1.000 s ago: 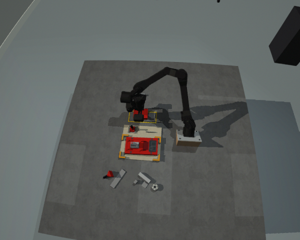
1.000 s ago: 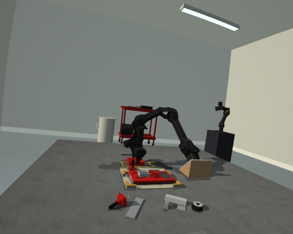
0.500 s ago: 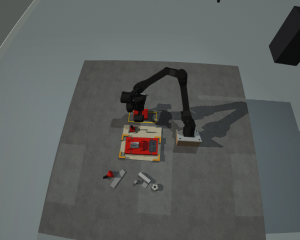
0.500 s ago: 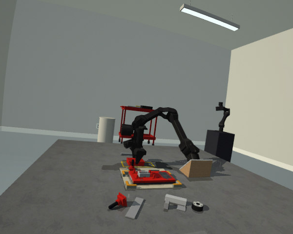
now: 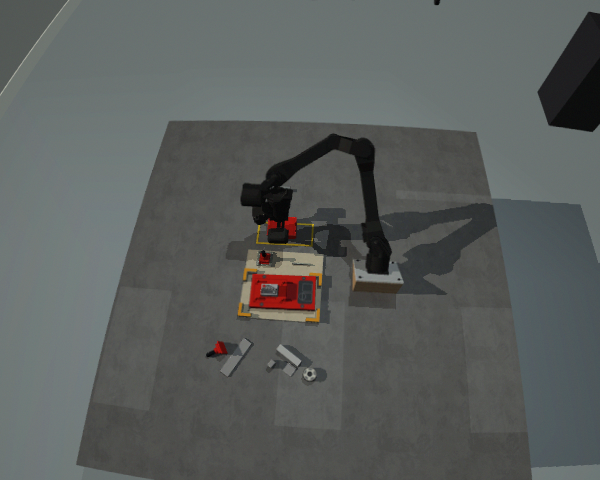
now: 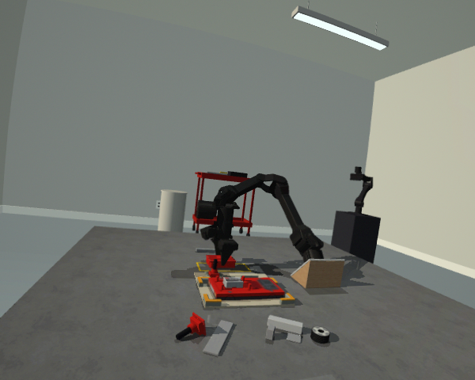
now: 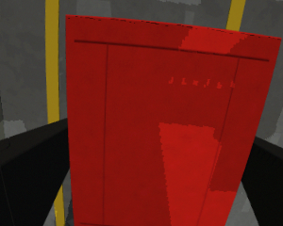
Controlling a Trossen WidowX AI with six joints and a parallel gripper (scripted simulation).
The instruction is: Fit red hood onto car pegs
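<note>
My gripper tip is now 23 cm to the right of the grey engine block, 1 cm below it and 1 cm short of it. From my gripper tip the other things lie so: red hood (1 cm above).
</note>
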